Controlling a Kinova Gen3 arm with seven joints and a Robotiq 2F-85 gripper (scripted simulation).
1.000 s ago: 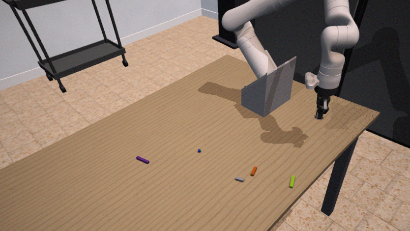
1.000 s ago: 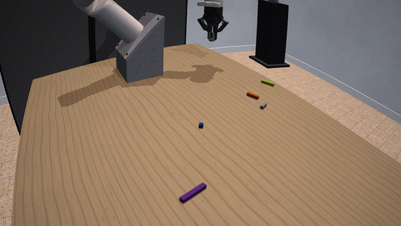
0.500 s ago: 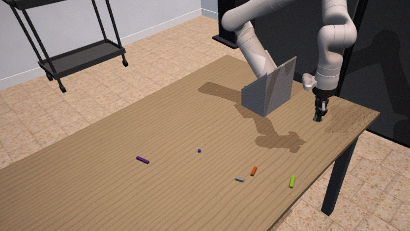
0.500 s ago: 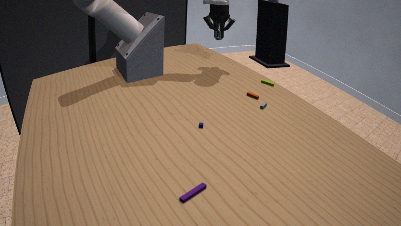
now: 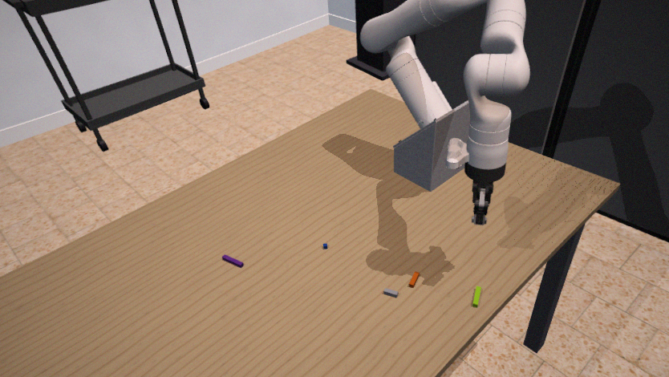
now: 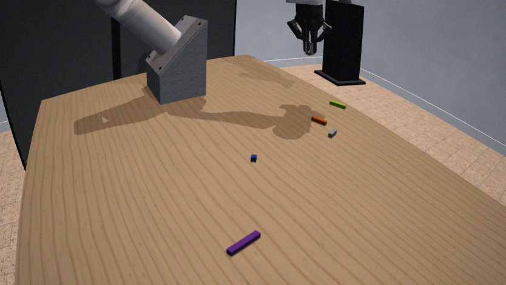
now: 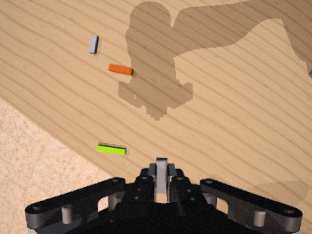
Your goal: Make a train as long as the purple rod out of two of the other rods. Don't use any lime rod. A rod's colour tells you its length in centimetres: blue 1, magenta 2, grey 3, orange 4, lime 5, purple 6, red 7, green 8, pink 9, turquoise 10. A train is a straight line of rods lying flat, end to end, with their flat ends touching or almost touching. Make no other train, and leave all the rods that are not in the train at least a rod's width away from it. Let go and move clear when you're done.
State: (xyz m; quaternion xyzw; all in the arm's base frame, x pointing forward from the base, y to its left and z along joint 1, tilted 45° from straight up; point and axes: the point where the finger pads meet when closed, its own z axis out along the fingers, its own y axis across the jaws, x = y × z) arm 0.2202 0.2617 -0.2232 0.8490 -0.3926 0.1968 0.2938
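Now: the orange rod 150 mm below my hand, 130 mm ahead of it and 50 mm to the right of it. The rest, counted from my hand: lime rod 150 mm below, 70 mm to the left, 60 mm ahead; then purple rod 430 mm ahead, 380 mm to the right, 150 mm below; then blue rod 270 mm to the right, 230 mm ahead, 150 mm below.
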